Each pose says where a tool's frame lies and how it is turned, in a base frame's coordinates. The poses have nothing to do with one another.
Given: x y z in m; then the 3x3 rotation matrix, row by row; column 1 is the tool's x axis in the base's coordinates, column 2 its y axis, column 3 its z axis. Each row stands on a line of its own.
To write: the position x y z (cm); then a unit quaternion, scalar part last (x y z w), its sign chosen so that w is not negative. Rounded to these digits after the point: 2 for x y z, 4 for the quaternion.
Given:
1:
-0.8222, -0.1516, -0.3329
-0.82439, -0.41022, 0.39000
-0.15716, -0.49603, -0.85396
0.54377, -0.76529, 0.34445
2:
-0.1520, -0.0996, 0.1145
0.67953, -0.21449, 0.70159
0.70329, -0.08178, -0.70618
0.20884, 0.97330, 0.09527
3:
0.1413, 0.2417, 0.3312
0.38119, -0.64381, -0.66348
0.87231, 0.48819, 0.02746
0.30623, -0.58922, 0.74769
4:
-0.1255, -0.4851, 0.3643
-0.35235, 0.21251, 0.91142
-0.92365, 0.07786, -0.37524
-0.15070, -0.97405, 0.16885
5:
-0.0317, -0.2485, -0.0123
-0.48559, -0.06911, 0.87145
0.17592, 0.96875, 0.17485
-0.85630, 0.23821, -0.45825
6:
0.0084, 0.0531, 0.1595
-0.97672, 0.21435, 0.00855
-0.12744, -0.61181, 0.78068
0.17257, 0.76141, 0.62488
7:
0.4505, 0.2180, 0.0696
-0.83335, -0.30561, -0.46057
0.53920, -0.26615, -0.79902
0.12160, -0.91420, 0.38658
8:
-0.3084, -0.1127, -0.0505
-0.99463, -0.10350, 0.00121
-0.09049, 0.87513, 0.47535
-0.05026, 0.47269, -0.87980
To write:
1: -82.22, -15.16, -33.29, 0.2860, -0.4960, 0.8162, 0.0775
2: -15.20, -9.96, 11.45, 0.6454, 0.1893, 0.3527, 0.6506
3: 14.13, 24.17, 33.12, -0.1906, -0.2997, 0.4686, 0.8089
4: -12.55, -48.51, 36.43, -0.3166, 0.5616, -0.6007, 0.4729
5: -3.17, -24.85, -1.23, 0.0313, 0.8533, 0.1210, 0.5062
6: 0.84, 5.31, 15.95, -0.0505, -0.4301, -0.8963, 0.0953
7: 45.05, 21.80, 6.96, -0.1075, -0.5433, 0.7884, 0.2679
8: -30.84, -11.27, -5.05, -0.0501, 0.9682, 0.2448, 0.0133
